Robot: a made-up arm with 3 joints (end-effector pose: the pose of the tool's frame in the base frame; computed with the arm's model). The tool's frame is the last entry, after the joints.
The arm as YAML. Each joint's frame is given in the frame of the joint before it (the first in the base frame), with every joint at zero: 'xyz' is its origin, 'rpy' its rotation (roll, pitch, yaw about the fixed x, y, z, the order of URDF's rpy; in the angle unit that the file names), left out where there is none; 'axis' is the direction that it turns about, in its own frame. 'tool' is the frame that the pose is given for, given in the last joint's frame.
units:
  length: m
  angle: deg
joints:
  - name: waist
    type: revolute
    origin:
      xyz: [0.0, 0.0, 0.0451]
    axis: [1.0, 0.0, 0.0]
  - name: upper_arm
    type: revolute
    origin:
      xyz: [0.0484, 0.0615, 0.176]
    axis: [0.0, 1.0, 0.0]
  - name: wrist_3
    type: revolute
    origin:
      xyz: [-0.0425, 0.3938, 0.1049]
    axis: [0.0, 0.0, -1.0]
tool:
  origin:
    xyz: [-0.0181, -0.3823, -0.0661]
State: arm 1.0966 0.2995 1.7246
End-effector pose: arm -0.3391 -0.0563 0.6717 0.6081 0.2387 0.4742 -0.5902
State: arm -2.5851 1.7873 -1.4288
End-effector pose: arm 0.0147 -0.4089 -0.0232 0.6210 -0.3149 0.5564 -0.4534
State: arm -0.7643 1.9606 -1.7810
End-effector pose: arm -0.0431 0.2705 -0.4203 0.5658 0.4686 0.6462 0.2068
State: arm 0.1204 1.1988 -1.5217
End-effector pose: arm 0.2076 0.4305 -0.0289 0.5735 0.4243 0.3736 0.5929
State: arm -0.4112 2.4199 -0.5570
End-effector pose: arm -0.0342 0.1317 0.0439 0.3848 0.1825 0.9004 -0.0886
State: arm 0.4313 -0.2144 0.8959
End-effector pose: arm -0.3041 0.1514 0.2677 0.8655 0.2370 -0.0021 -0.4413
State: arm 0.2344 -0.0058 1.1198
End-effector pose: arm -0.3463 0.2473 0.3226 0.8413 0.1006 0.0597 -0.5277
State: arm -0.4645 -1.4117 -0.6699
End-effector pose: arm 0.0387 0.2906 0.3028 0.6504 -0.3729 -0.5386 0.3845
